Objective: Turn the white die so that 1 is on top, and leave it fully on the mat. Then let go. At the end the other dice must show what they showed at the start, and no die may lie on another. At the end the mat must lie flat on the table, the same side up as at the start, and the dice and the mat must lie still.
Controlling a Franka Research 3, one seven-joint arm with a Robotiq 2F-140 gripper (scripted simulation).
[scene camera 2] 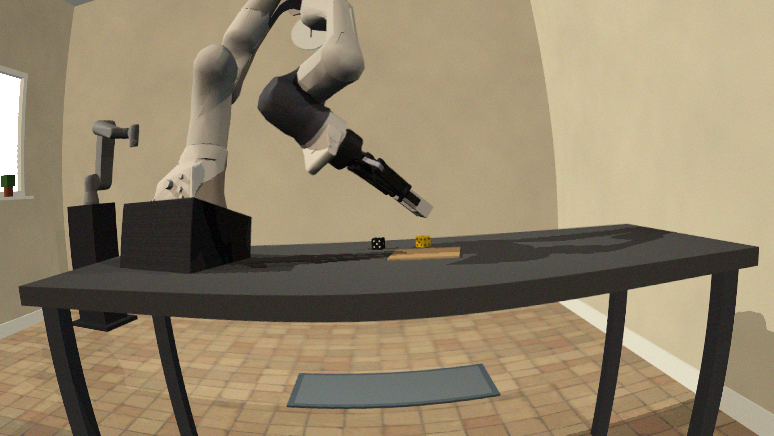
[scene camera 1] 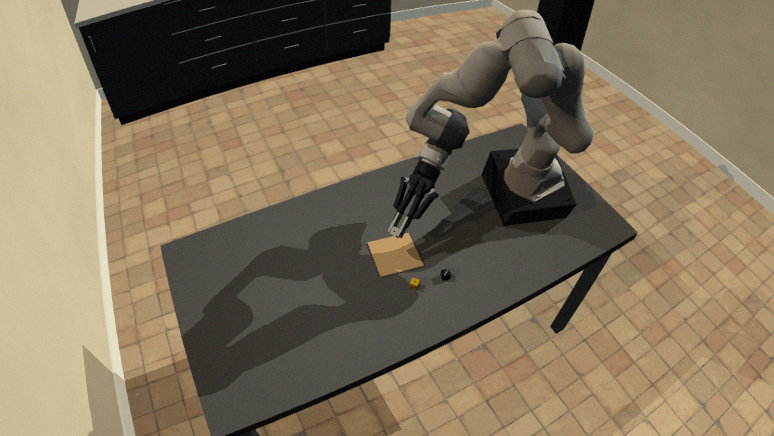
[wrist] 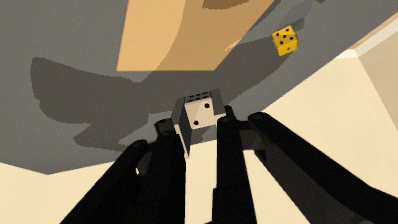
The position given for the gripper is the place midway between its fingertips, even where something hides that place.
In view: the gripper [scene camera 2: 425, 211], a mat [scene camera 1: 392, 255] and a white die [wrist: 199, 107].
The mat shows as well in scene camera 2 [scene camera 2: 450, 252]. The gripper also shows in scene camera 1 [scene camera 1: 394, 234] and in the wrist view [wrist: 201, 106].
